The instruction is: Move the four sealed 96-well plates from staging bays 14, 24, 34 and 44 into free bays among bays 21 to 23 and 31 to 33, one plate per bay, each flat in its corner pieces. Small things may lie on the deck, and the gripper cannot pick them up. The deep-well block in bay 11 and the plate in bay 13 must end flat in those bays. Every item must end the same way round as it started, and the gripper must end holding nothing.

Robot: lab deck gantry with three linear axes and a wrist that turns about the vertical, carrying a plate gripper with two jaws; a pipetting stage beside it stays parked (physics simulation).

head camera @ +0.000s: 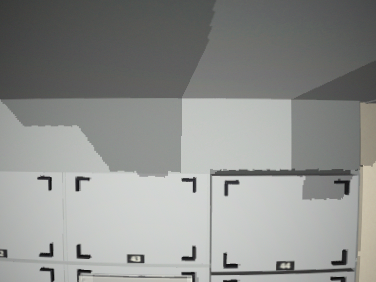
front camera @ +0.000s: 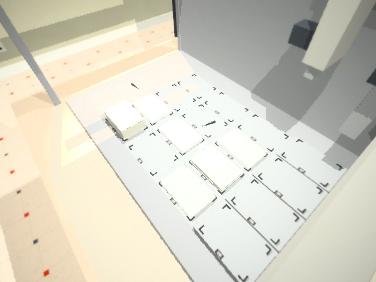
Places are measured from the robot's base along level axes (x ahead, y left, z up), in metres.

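Pixels of known places: gripper, fingertip midpoint: [front camera: 357, 123]; robot's base, link origin: [front camera: 106, 119].
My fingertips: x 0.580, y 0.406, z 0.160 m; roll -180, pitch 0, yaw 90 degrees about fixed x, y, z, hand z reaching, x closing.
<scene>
For each thing: its top centre in the pictures, then the offset to it from my fingertips. "spot": a spot on its surface instead.
- bay 21, surface spot: [front camera: 152, 108] spot: dx -0.506, dy -0.260, dz -0.145 m
- bay 22, surface spot: [front camera: 181, 134] spot: dx -0.343, dy -0.258, dz -0.145 m
- bay 23, surface spot: [front camera: 216, 167] spot: dx -0.183, dy -0.260, dz -0.145 m
- bay 33, surface spot: [front camera: 241, 147] spot: dx -0.184, dy -0.154, dz -0.145 m
- bay 33 plate, surface spot: [head camera: 135, 279] spot: dx -0.187, dy -0.108, dz -0.152 m
- deep-well block, top centre: [front camera: 123, 114] dx -0.516, dy -0.363, dz -0.118 m
- dark pen-like thing, top centre: [front camera: 208, 122] dx -0.328, dy -0.152, dz -0.152 m
- dark slim thing, top centre: [front camera: 134, 85] dx -0.677, dy -0.232, dz -0.152 m
Sealed plates stand in bay 21 [front camera: 152, 108], bay 22 [front camera: 181, 134], bay 23 [front camera: 216, 167] and bay 33 [front camera: 241, 147]. They look flat, but fine seating is too small to tell. The edge of the bay 33 plate [head camera: 135, 279] shows at the bottom of the head view. The deep-well block [front camera: 125, 120] stands in bay 11, and another plate [front camera: 188, 191] lies in bay 13. Staging bays 14, 24, 34 and 44 hold no plate. My gripper's jaws do not show in either view.
A dark pen-like thing [front camera: 209, 123] lies in bay 32. Another dark slim thing [front camera: 134, 85] lies on the deck beyond the block, left of the bays. The pipetting stage [front camera: 335, 35] hangs at the upper right. Bay 12 and bay 43 hold no plate.
</scene>
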